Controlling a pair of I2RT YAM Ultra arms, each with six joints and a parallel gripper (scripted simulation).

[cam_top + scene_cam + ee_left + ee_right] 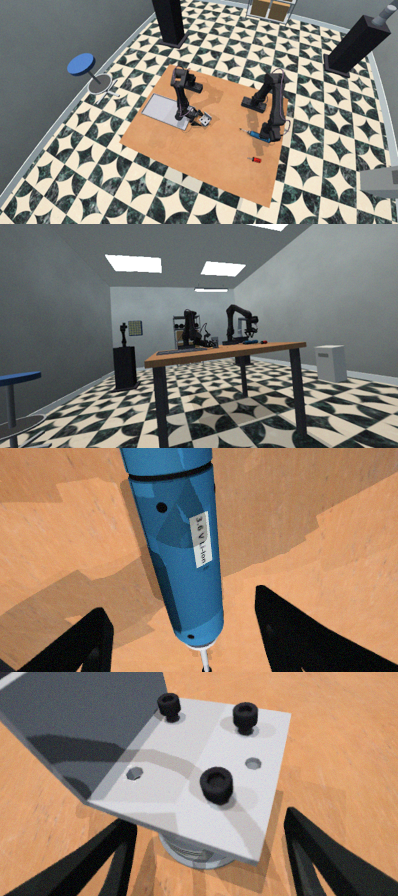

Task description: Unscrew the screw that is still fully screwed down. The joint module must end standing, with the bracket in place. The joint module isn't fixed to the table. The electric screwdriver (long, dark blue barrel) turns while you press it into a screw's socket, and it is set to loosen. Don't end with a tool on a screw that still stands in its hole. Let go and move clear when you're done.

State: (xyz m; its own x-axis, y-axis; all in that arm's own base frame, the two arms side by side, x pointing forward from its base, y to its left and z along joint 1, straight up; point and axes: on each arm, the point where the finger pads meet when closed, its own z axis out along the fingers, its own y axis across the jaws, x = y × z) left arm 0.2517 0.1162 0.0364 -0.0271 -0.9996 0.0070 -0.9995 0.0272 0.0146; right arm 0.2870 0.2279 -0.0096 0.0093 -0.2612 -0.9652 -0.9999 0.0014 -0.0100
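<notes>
Right now the round joint module is 2 cm to the left of my right hand. From my right hand the other things lie so: grey mat: 32 cm to the right, 2 cm below; then grey bracket: 4 cm above, 2 cm to the left; then screw: 4 cm above, 1 cm ahead.
</notes>
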